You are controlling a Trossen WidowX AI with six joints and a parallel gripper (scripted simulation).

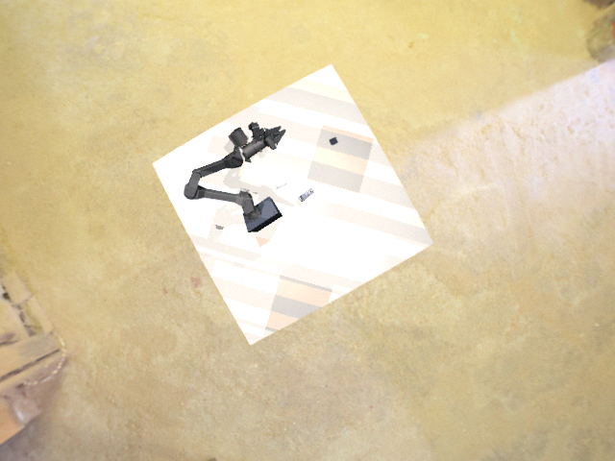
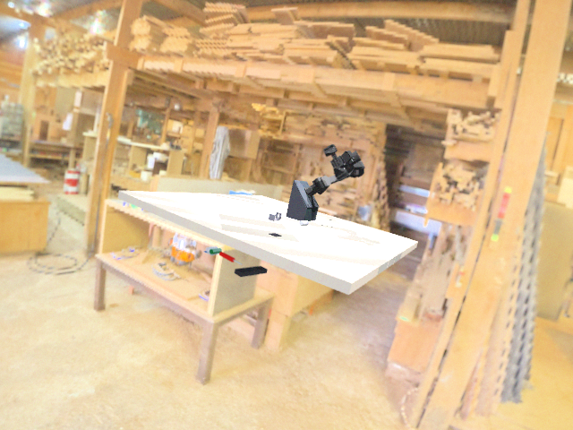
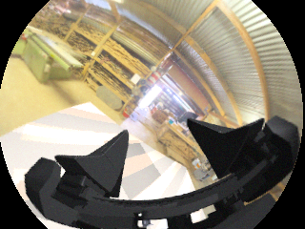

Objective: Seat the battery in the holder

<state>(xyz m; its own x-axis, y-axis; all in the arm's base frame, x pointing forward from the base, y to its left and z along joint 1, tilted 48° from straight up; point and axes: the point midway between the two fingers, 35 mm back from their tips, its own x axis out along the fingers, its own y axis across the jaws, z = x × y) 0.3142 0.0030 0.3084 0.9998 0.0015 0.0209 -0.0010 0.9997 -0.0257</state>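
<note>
The battery is 140 mm behind my gripper tip, 130 mm to the right of it and 360 mm below it.
</note>
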